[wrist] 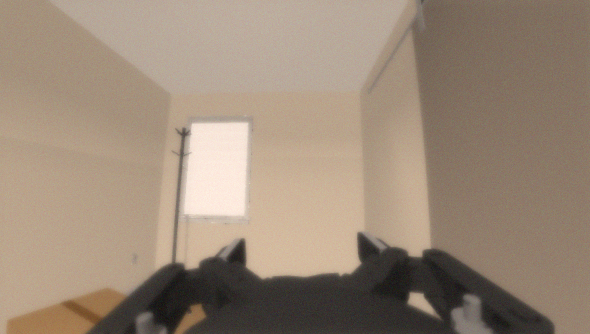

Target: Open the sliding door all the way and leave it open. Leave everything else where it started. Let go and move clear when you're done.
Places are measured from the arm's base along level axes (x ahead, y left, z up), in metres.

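Where they show: gripper, fingertip midpoint: (301, 247).
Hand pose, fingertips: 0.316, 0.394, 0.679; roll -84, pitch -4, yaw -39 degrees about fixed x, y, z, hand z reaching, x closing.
After its pixels a point has its place, as x, y, z.
The sliding door (510, 150) @[1.112, 0.297, 0.861] appears as a large taupe panel filling the right side of the wrist view. Its upright edge stands in front of the lighter wall. A thin rail (392, 57) @[1.643, 0.870, 1.767] runs along the upper right wall, with a grey hanger (421, 19) @[1.340, 0.565, 1.688] at the panel's top corner. The door's handle does not show, and how far the door is open cannot be told. My gripper (301, 247) @[0.316, 0.394, 0.680] is open with nothing between its fingertips, and the panel is to its right, apart from the fingers.
A bright window (217, 169) @[0.995, 2.793, 1.013] is in the far wall (305, 190) @[1.823, 2.071, 0.766]. A dark coat stand (178, 200) @[0.553, 2.575, 0.638] stands beside it on the left. A cardboard box (102, 300) @[0.067, 2.027, 0.025] is at the lower left, partly hidden by the gripper. A plain wall (75, 175) @[-0.222, 2.520, 0.833] runs along the left.
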